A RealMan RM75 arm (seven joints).
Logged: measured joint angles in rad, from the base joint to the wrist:
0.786, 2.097, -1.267, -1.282, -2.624, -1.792, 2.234
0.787, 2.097, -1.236, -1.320, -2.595, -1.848, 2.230
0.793, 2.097, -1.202, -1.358, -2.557, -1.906, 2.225
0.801, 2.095, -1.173, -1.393, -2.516, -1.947, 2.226
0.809, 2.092, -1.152, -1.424, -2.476, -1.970, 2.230
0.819, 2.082, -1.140, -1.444, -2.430, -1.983, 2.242
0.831, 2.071, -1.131, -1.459, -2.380, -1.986, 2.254
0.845, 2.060, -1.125, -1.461, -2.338, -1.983, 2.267
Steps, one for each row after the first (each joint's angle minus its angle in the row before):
0.001, 0.000, 0.031, -0.038, 0.029, -0.056, -0.004
0.006, 0.000, 0.034, -0.038, 0.038, -0.058, -0.005
0.008, -0.002, 0.029, -0.035, 0.041, -0.041, 0.001
0.008, -0.003, 0.021, -0.031, 0.040, -0.023, 0.004
0.010, -0.010, 0.012, -0.020, 0.046, -0.013, 0.012
0.012, -0.011, 0.009, -0.015, 0.050, -0.003, 0.012
0.014, -0.011, 0.006, -0.002, 0.042, 0.003, 0.013

